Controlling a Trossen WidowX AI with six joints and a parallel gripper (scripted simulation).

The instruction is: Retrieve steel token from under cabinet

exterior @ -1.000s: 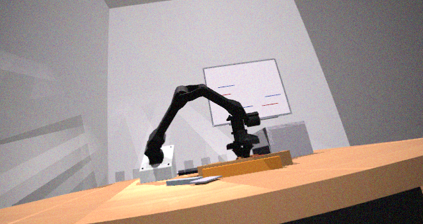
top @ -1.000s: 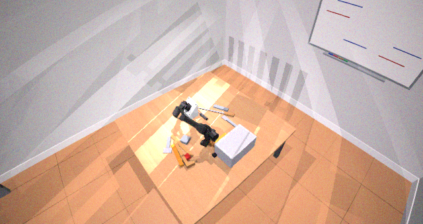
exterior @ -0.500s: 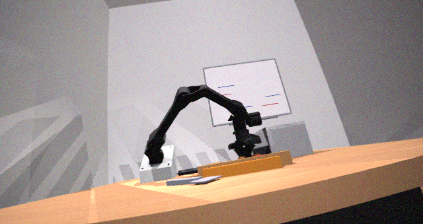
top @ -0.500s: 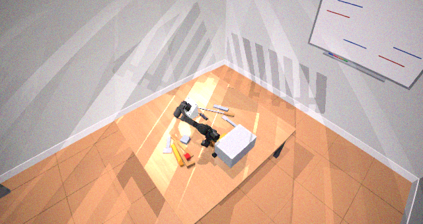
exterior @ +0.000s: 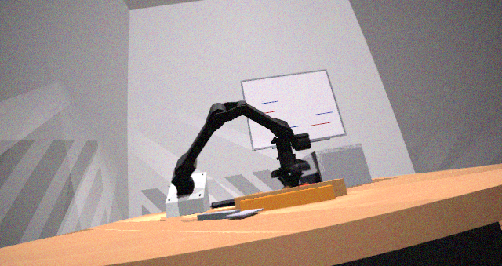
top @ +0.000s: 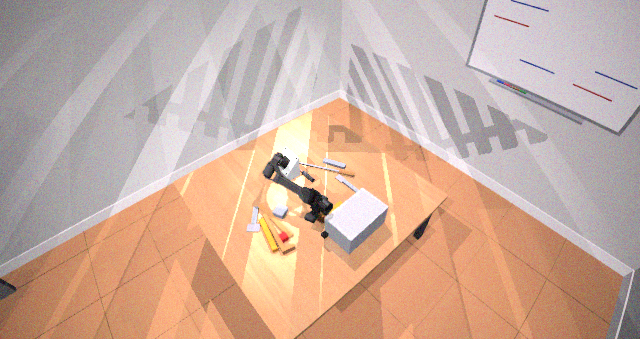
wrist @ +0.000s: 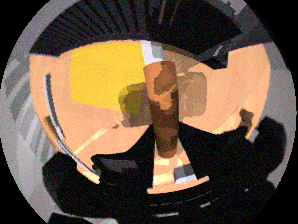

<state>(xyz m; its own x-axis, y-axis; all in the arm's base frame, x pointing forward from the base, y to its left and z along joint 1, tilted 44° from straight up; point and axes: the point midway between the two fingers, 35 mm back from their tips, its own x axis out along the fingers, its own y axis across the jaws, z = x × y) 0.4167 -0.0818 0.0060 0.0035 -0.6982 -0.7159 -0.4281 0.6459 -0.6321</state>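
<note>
The grey block lies 16 cm behind my gripper tip, 15 cm to the right of it and 1 cm above it. From my gripper tip the other things lie so: orange bar: 7 cm behind, 29 cm to the right, 1 cm above; thin wooden stick: 13 cm behind, 21 cm to the right; red block: 23 cm to the right, 1 cm above.
</note>
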